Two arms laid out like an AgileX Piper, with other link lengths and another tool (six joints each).
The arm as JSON. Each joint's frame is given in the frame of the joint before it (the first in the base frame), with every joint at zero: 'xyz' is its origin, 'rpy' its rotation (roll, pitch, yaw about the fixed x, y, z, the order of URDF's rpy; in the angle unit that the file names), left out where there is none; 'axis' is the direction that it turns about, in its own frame. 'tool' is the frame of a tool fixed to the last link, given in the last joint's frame.
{
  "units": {
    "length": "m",
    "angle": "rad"
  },
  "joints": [
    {
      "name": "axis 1",
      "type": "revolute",
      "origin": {
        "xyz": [
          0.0,
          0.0,
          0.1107
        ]
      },
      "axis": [
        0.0,
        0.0,
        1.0
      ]
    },
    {
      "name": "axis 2",
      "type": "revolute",
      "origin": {
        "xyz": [
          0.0,
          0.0,
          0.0
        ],
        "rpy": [
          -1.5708,
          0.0,
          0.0
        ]
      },
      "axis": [
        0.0,
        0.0,
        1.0
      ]
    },
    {
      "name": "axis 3",
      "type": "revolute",
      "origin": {
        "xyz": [
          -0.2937,
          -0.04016,
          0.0
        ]
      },
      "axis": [
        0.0,
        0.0,
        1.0
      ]
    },
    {
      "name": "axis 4",
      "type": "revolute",
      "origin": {
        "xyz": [
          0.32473,
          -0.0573,
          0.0
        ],
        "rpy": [
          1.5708,
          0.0,
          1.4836
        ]
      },
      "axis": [
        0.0,
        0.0,
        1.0
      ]
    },
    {
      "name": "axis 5",
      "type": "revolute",
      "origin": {
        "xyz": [
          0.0,
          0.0,
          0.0
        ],
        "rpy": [
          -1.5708,
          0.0,
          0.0
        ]
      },
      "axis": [
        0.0,
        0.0,
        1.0
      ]
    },
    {
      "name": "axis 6",
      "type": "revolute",
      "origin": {
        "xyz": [
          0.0,
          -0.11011,
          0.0
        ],
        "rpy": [
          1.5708,
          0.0,
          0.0
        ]
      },
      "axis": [
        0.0,
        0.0,
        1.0
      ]
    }
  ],
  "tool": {
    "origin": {
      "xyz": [
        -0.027,
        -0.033,
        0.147
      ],
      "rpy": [
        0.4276,
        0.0,
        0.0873
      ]
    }
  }
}
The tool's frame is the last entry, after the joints.
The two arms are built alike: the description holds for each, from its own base.
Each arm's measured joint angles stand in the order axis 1, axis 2, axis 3, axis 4, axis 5, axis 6.
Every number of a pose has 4 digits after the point.
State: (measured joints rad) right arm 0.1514 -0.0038 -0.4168 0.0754 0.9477 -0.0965; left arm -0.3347 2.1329 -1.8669 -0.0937 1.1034 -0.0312
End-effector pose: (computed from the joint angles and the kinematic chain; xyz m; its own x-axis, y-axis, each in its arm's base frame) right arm 0.2253 0.0184 0.2508 -0.4267 -0.0299 -0.9039 0.1933 0.9734 -0.1234; left arm 0.5681 -0.2529 0.0731 -0.9001 0.3276 -0.2874 0.4301 0.7737 -0.4652
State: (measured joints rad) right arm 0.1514 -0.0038 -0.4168 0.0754 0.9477 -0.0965; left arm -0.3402 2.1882 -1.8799 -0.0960 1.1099 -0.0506
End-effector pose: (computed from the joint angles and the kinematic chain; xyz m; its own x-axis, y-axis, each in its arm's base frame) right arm 0.2253 0.0184 0.2508 -0.4267 -0.0299 -0.9039 0.1933 0.9734 -0.1234; left arm 0.5664 -0.2560 0.0440 -0.9174 0.3183 -0.2388 0.3964 0.7836 -0.4783
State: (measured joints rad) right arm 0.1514 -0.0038 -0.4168 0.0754 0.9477 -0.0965; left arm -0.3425 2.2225 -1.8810 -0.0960 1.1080 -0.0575
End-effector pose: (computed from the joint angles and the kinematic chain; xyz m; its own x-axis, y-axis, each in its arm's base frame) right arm 0.2253 0.0184 0.2508 -0.4267 -0.0299 -0.9039 0.1933 0.9734 -0.1234; left arm 0.5643 -0.2565 0.0234 -0.9257 0.3161 -0.2077 0.3781 0.7899 -0.4829
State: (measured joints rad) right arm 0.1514 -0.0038 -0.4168 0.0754 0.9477 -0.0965; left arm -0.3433 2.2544 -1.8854 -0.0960 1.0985 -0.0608
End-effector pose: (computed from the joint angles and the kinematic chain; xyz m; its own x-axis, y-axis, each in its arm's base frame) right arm 0.2253 0.0184 0.2508 -0.4267 -0.0299 -0.9039 0.1933 0.9734 -0.1234; left arm 0.5649 -0.2570 0.0062 -0.9302 0.3142 -0.1897 0.3670 0.7939 -0.4848
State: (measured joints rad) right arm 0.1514 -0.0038 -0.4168 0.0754 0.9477 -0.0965; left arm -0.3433 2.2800 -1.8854 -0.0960 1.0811 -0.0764
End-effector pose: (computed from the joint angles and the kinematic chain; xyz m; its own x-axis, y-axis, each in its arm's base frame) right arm 0.2253 0.0184 0.2508 -0.4267 -0.0299 -0.9039 0.1933 0.9734 -0.1234; left arm 0.5669 -0.2569 -0.0083 -0.9372 0.2986 -0.1802 0.3488 0.8004 -0.4876
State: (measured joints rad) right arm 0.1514 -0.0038 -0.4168 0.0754 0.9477 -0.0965; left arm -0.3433 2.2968 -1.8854 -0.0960 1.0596 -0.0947
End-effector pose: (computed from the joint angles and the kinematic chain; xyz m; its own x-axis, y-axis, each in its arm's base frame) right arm 0.2253 0.0184 0.2508 -0.4267 -0.0299 -0.9039 0.1933 0.9734 -0.1234; left arm 0.5707 -0.2574 -0.0170 -0.9426 0.2793 -0.1831 0.3338 0.8054 -0.4898
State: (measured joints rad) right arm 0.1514 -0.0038 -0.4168 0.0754 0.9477 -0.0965; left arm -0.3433 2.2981 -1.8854 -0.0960 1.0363 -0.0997
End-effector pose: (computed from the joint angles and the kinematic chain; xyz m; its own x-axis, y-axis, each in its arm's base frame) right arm 0.2253 0.0184 0.2508 -0.4267 -0.0299 -0.9039 0.1933 0.9734 -0.1234; left arm 0.5763 -0.2588 -0.0160 -0.9406 0.2713 -0.2041 0.3380 0.8041 -0.4891
